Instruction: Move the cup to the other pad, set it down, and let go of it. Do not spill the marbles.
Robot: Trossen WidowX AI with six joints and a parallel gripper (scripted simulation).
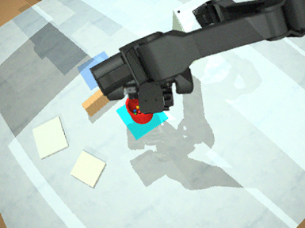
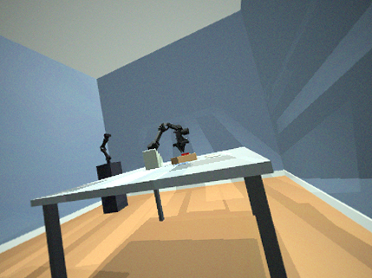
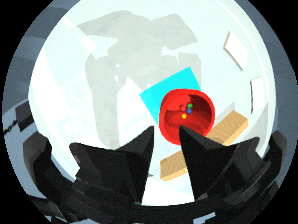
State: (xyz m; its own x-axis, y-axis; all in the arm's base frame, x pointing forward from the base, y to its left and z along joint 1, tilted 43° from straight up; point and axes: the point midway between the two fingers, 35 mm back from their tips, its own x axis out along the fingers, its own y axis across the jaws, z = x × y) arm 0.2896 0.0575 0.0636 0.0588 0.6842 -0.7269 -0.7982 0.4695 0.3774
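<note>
Now: gripper tip 3 cm short of the red cup, 2 cm to the left of it and 5 cm above it. Round my gripper tip: brown wooden block: 3 cm ahead, 12 cm to the right, 7 cm below; light blue pad: 3 cm ahead, 23 cm to the right, 10 cm below.
</note>
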